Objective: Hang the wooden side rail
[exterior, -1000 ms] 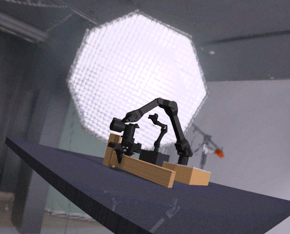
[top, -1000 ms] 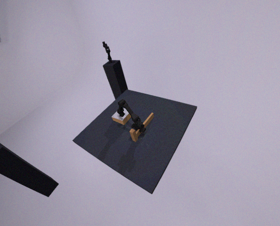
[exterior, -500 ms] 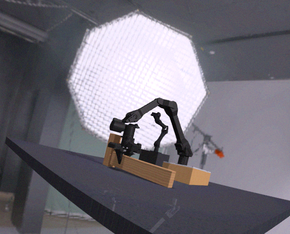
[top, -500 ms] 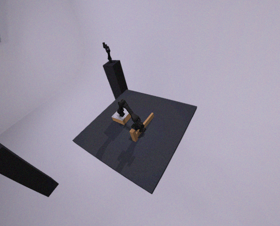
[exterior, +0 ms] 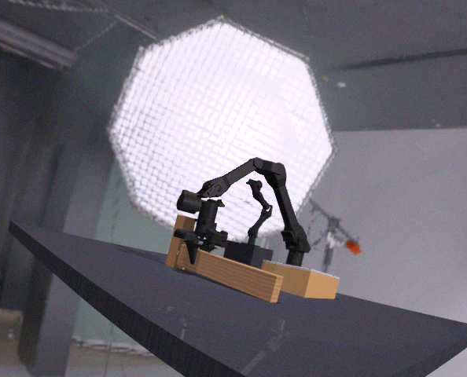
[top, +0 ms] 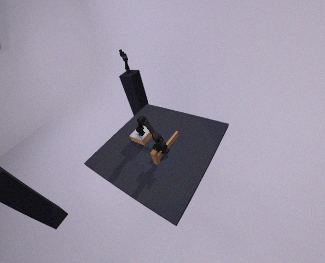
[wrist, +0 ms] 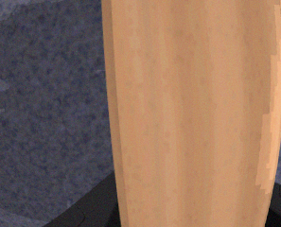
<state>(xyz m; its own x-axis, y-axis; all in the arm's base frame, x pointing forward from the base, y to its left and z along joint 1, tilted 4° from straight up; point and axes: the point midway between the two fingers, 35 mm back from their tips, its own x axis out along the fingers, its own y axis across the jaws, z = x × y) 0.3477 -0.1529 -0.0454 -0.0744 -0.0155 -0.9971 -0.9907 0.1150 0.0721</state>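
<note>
The wooden headboard post is 10 cm to the right of my gripper tip, 5 cm above it and 1 cm behind it.
</note>
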